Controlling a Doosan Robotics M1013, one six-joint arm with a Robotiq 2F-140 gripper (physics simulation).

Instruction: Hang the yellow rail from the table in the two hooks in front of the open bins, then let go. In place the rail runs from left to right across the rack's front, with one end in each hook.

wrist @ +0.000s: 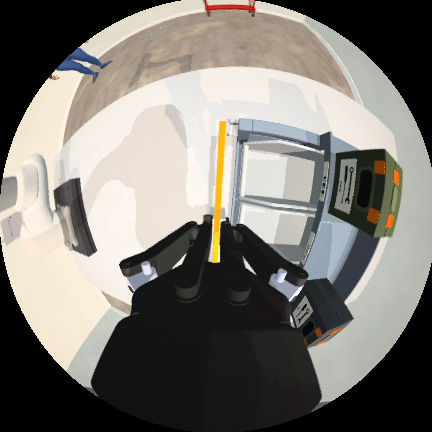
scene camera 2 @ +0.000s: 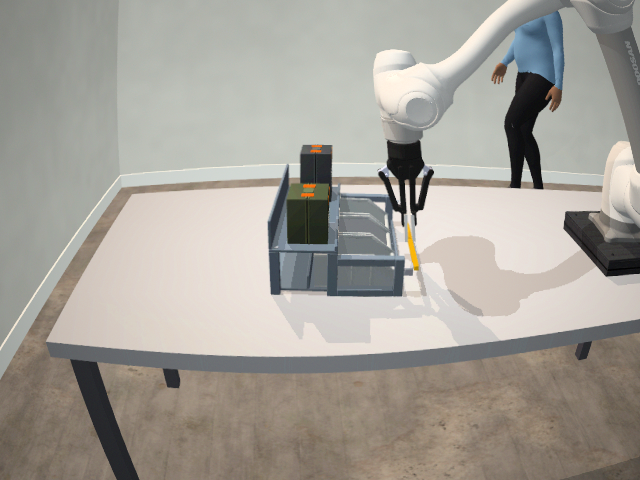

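Seen in the pictures: gripper, fingertip midpoint: (wrist: 216,214) (scene camera 2: 409,239); arm's base, link origin: (wrist: 66,223) (scene camera 2: 618,229).
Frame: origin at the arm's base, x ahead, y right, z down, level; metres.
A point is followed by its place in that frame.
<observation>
My gripper (scene camera 2: 408,221) (wrist: 216,214) @[x 0.686, y -0.129, z -0.003 m] is shut on the yellow rail (scene camera 2: 412,250) @[x 0.685, y -0.205, z -0.011 m] (wrist: 220,170) @[x 0.686, y -0.204, z -0.011 m] and points down at the front of the blue-grey rack (scene camera 2: 332,273) @[x 0.850, y -0.293, z 0.003 m] (wrist: 285,128) @[x 0.778, y -0.283, z -0.029 m]. The rail runs along the rack's front, at a slight angle to it in the wrist view. Its near end is at the outer tip of the near hook (scene camera 2: 408,271) @[x 0.698, y -0.291, z -0.004 m] (wrist: 231,128) @[x 0.697, y -0.280, z 0.001 m], a small light bracket on the rack's front corner. I cannot tell whether that end rests in the hook. The rail's far end and the far hook are hidden by my gripper.
A green case (scene camera 2: 307,217) @[x 0.901, y -0.266, z -0.103 m] (wrist: 367,192) @[x 0.863, y -0.212, z -0.117 m] and a dark case (scene camera 2: 316,165) @[x 0.904, y -0.029, z -0.137 m] (wrist: 322,312) @[x 0.878, y -0.027, z -0.130 m] stand on the rack's top behind the open bins. The rack stands on the white table (scene camera 2: 180,289) @[x 1.178, y -0.302, z 0.056 m]. The robot's dark base plate (scene camera 2: 594,248) @[x 0.137, y -0.100, z 0.018 m] (wrist: 75,217) @[x 0.143, y -0.046, z 0.004 m] is on the side away from the rack.
</observation>
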